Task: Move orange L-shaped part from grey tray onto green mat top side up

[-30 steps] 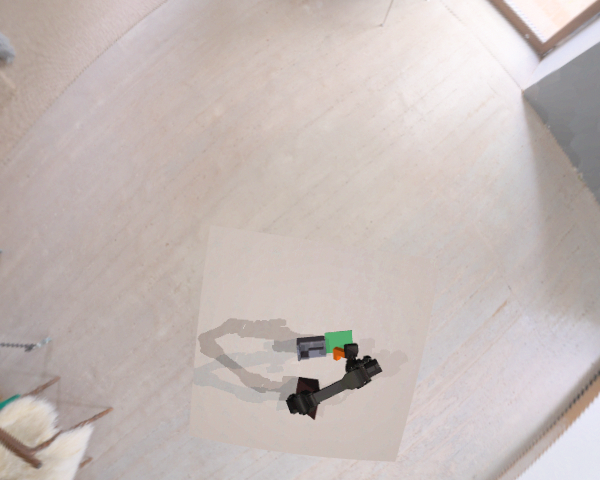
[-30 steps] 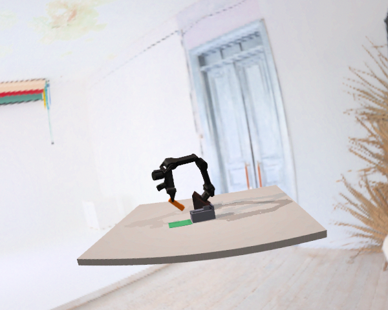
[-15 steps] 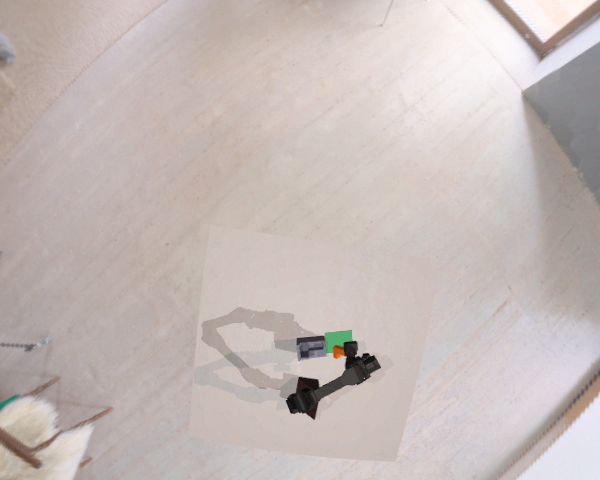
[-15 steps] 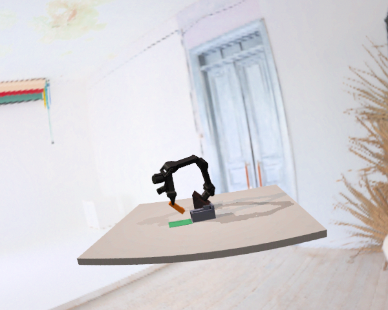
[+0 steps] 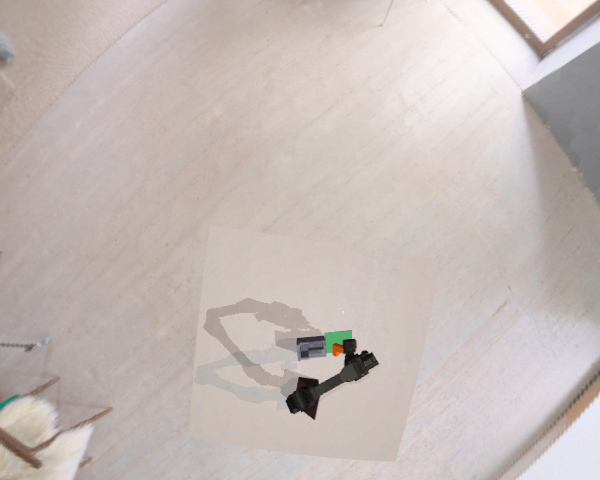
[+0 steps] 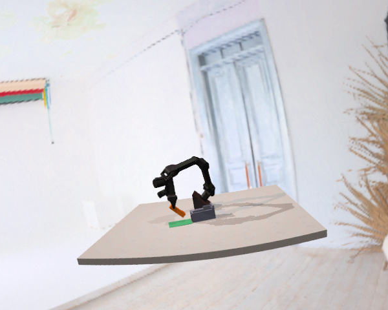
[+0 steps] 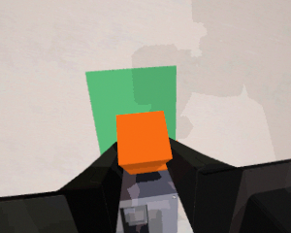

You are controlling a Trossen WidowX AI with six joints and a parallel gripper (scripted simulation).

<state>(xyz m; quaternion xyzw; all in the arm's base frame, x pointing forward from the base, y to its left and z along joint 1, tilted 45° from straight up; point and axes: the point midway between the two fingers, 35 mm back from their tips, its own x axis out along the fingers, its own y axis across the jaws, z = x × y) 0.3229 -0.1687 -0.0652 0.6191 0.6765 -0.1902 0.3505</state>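
Now: gripper tip 12 cm above the green mat, 2 cm to the right of it and 1 cm past it. The rest, counted from my gripper tip: orange L-shaped part (3 cm to the left, 3 cm below, 2 cm behind).
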